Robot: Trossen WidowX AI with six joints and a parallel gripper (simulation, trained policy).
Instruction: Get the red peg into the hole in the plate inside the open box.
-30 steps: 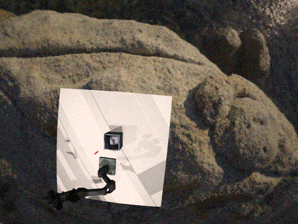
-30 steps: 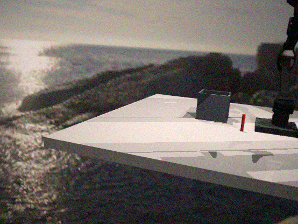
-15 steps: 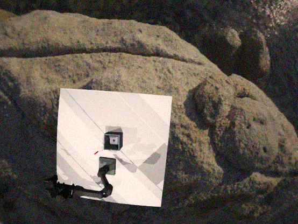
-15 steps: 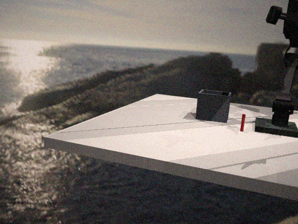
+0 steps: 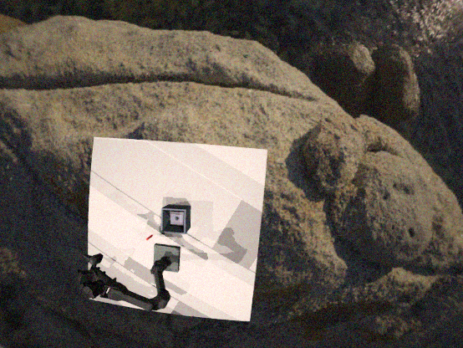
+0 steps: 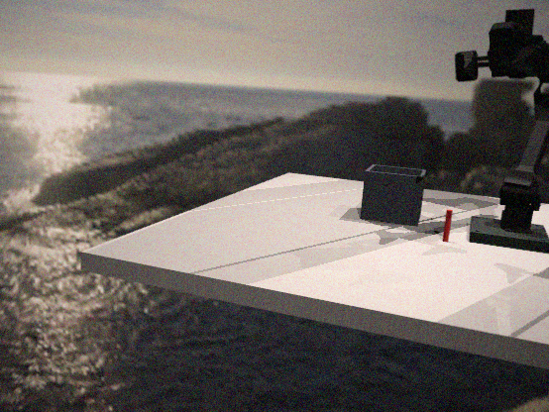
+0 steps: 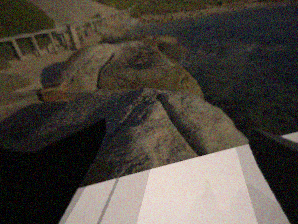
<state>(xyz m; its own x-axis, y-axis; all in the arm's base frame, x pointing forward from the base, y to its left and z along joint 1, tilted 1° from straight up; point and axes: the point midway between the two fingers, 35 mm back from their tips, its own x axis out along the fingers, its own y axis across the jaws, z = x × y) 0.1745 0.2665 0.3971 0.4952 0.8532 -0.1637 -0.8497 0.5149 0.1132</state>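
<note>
Right now the red peg is 1 cm behind my gripper tip, 22 cm to the right of it and 37 cm below it. From my gripper tip the other things lie so: plate (12 cm ahead, 44 cm to the right, 37 cm below).
</note>
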